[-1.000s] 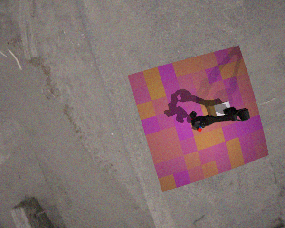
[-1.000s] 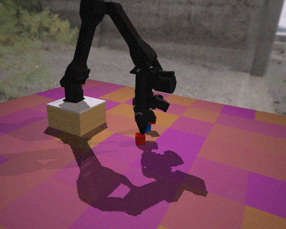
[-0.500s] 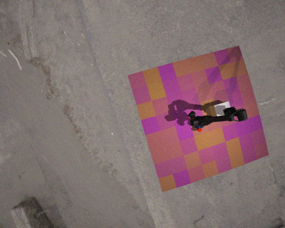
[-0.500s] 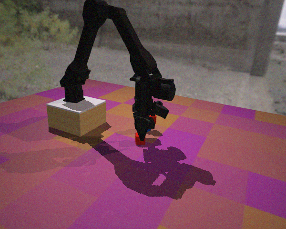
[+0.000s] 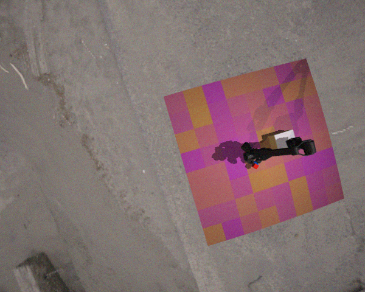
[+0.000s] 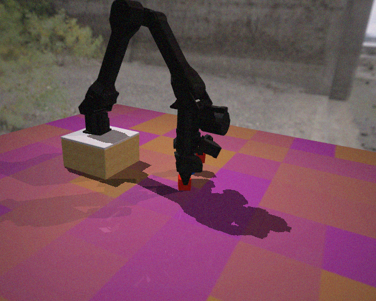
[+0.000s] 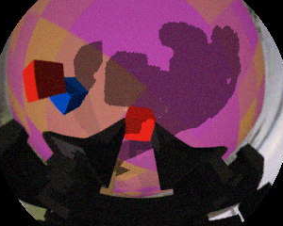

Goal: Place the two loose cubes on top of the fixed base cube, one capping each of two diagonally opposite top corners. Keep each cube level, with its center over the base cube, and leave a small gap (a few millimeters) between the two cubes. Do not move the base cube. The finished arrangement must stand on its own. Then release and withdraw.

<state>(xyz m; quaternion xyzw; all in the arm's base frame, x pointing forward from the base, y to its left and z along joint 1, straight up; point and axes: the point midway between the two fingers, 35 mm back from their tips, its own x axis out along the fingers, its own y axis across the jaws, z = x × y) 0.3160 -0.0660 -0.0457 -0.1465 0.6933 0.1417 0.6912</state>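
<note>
Now: gripper tip 2 cm past the blue cube and 11 cm to the right of it.
</note>
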